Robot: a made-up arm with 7 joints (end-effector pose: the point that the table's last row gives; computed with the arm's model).
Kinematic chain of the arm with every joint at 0, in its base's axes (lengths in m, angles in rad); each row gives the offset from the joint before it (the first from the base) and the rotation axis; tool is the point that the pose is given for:
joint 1: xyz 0 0 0.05 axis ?
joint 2: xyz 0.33 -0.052 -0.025 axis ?
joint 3: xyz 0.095 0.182 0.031 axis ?
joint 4: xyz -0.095 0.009 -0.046 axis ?
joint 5: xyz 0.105 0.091 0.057 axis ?
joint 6: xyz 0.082 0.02 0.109 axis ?
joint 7: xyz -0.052 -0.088 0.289 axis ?
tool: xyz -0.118 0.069 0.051
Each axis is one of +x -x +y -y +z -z.
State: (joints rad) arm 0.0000 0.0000 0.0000 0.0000 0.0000 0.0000 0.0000
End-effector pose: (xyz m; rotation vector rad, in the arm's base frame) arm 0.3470 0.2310 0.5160 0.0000 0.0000 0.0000
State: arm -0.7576 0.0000 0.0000 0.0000 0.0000 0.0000 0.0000
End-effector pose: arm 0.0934 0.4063 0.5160 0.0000 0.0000 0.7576
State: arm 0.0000 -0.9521 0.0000 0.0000 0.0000 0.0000 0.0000
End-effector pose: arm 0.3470 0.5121 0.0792 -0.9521 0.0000 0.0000
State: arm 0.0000 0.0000 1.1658 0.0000 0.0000 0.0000 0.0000
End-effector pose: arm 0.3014 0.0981 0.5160 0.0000 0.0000 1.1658
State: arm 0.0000 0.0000 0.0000 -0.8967 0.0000 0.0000 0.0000
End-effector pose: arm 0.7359 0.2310 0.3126 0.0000 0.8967 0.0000
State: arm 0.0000 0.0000 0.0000 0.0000 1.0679 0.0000 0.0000
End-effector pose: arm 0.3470 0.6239 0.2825 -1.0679 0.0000 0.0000
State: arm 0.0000 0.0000 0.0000 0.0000 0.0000 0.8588 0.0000
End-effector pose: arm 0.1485 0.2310 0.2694 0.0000 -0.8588 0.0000
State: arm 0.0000 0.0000 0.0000 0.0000 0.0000 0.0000 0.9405
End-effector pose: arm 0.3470 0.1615 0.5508 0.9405 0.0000 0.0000
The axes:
joint 1: -z
joint 2: +x
joint 3: +z
joint 4: -y
joint 5: -x
joint 6: -y
joint 7: +x

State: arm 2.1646 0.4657 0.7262 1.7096 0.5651 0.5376 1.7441
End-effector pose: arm 0.0460 0.0100 -0.1631 -1.0169 -1.7213 0.3503
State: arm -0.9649 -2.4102 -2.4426 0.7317 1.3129 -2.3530 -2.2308
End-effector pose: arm 0.0439 0.4836 -0.2450 -0.2875 0.1912 -0.7198
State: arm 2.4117 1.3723 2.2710 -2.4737 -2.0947 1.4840 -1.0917
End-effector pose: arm -0.2329 -0.2115 0.1294 -0.5785 0.4776 -2.6941
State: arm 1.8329 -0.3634 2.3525 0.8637 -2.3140 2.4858 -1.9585
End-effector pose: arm -0.0874 -0.2824 0.2429 0.5156 1.2951 -1.3445
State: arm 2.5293 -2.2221 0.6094 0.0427 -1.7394 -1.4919 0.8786
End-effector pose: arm -0.8938 -0.3069 -0.1711 -1.7011 -0.2106 1.6001
